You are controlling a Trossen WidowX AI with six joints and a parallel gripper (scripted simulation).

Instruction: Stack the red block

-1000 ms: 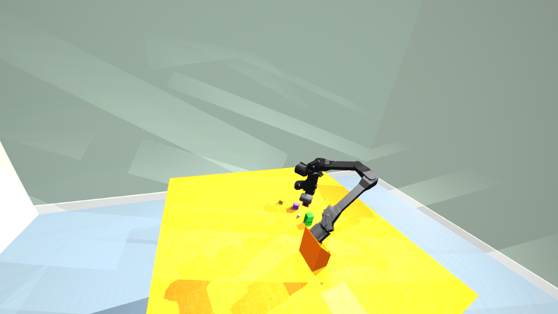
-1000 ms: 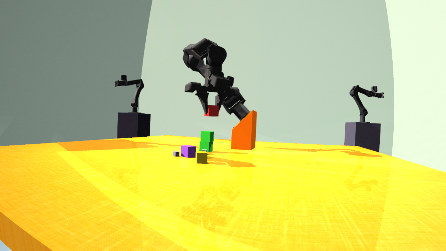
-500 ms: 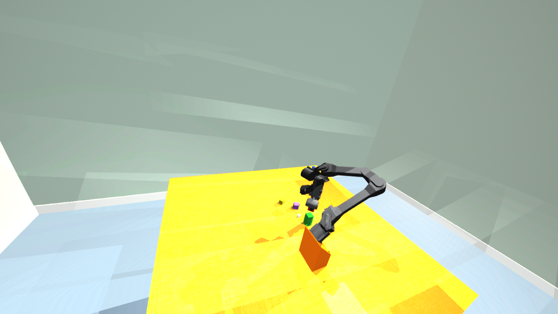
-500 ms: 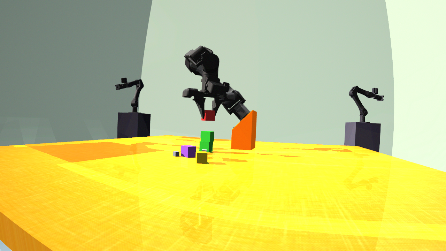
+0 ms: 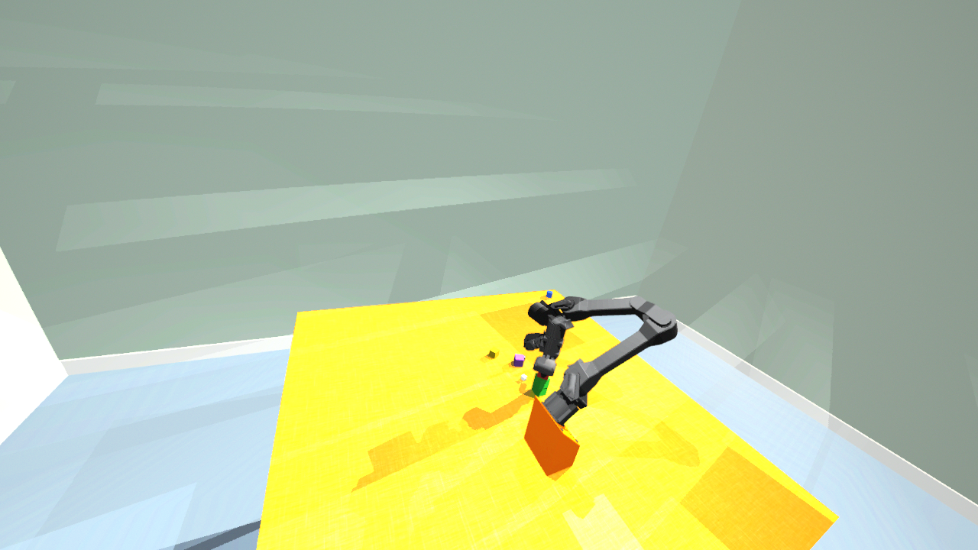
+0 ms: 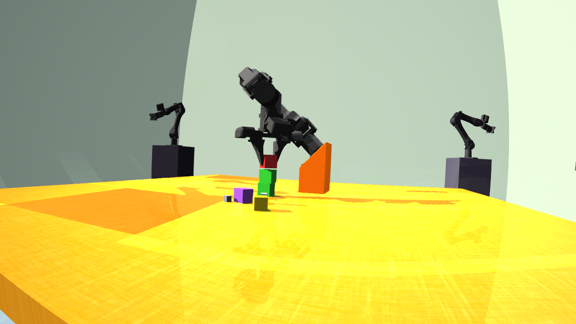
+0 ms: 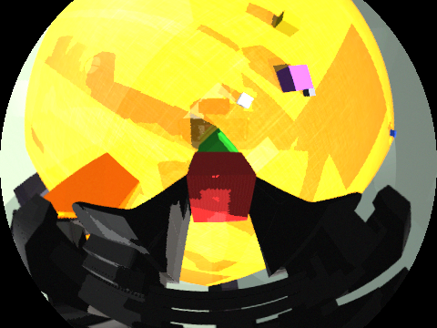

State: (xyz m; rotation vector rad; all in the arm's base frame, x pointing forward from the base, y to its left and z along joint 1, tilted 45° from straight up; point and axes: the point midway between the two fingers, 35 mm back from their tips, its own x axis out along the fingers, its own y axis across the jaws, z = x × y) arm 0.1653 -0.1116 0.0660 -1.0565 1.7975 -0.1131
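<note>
Now: gripper tip 10 mm below the red block. Round my gripper tip: tiny pale cube (80 mm below, 70 mm ahead, 10 mm to the left); purple cube (150 mm ahead, 70 mm below, 20 mm to the right).
</note>
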